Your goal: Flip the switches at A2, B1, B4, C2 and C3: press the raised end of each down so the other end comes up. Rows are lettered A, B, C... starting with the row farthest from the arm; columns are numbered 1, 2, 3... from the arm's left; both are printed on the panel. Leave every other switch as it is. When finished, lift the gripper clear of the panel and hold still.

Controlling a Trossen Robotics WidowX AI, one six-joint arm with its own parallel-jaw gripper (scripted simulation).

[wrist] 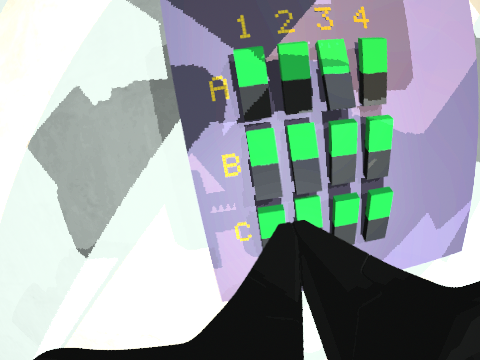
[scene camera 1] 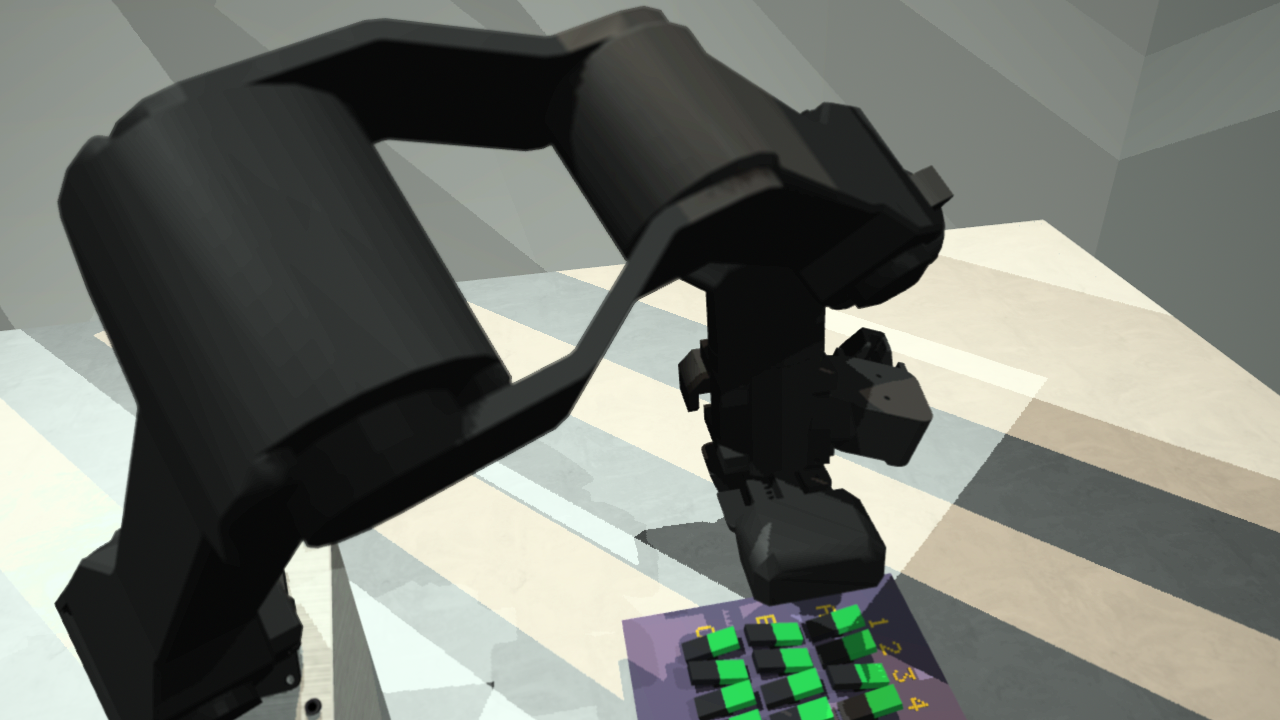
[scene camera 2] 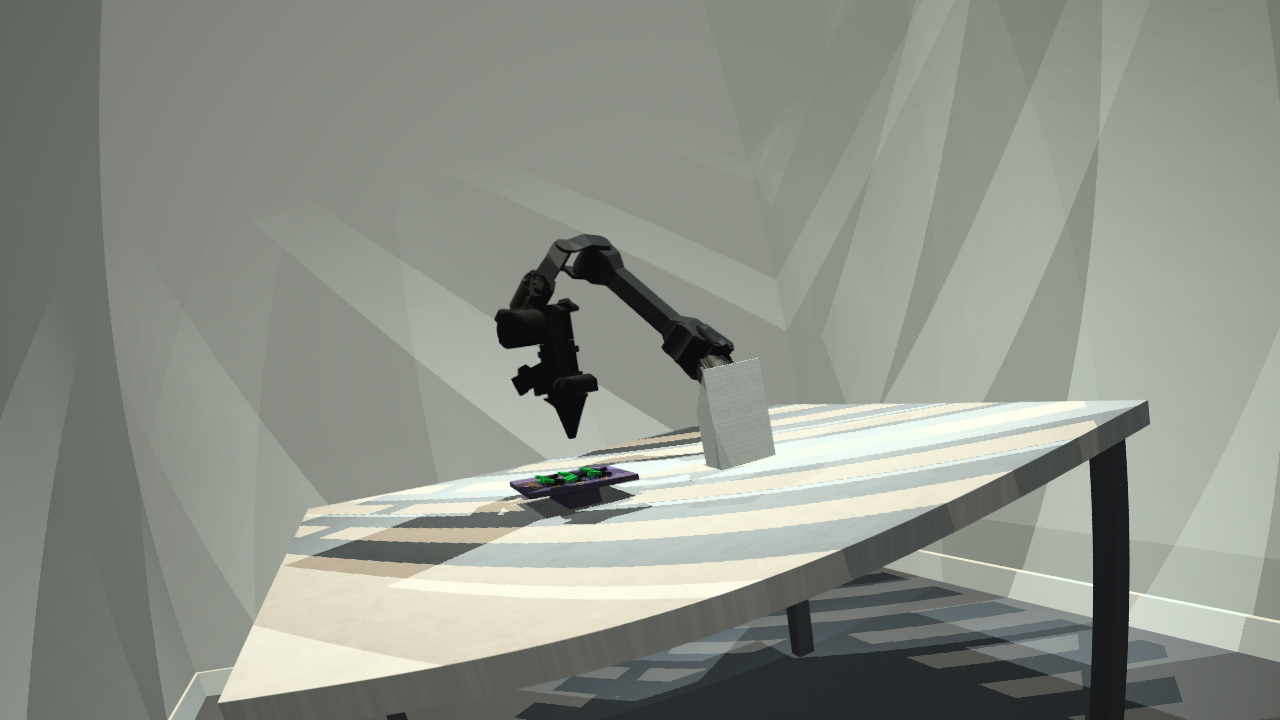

Labels:
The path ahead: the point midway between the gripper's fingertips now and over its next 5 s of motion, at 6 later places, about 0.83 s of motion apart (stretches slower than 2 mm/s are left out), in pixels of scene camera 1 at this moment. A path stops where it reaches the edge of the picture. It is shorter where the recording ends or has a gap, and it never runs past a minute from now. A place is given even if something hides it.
The gripper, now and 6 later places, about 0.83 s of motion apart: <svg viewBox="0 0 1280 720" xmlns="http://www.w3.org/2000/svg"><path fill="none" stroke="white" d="M767 566L757 619L757 630L756 634L820 645L816 704L816 707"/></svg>

